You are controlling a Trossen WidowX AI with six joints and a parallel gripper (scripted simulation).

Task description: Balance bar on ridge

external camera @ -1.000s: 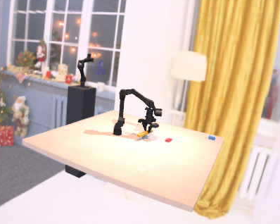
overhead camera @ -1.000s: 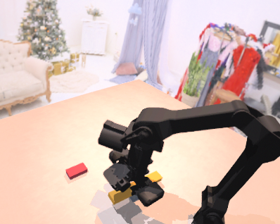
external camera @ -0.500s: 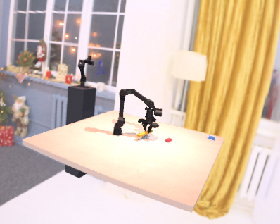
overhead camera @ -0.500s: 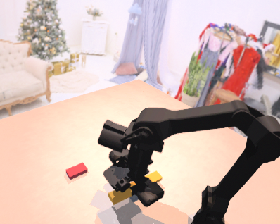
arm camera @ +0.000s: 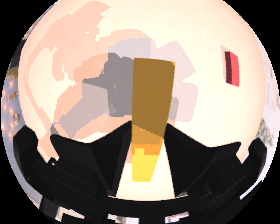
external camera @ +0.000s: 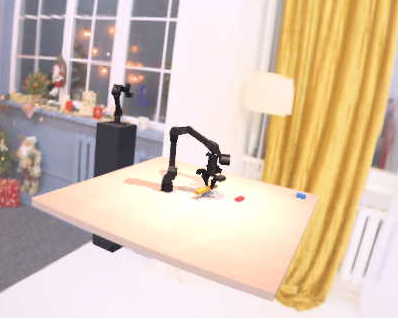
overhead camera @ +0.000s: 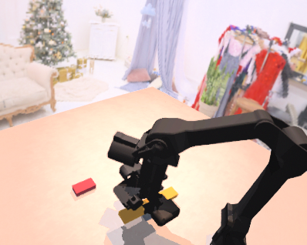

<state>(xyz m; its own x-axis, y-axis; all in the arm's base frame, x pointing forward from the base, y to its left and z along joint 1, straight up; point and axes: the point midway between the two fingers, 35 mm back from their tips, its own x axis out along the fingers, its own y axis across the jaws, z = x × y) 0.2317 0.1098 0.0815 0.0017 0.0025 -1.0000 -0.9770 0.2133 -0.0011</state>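
My gripper tip is 1 cm past the bar and 3 cm to the left of it. Round my gripper tip: blue block: 51 cm ahead, 39 cm to the left, 3 cm below; red block: 18 cm ahead, 6 cm to the left, 4 cm below.
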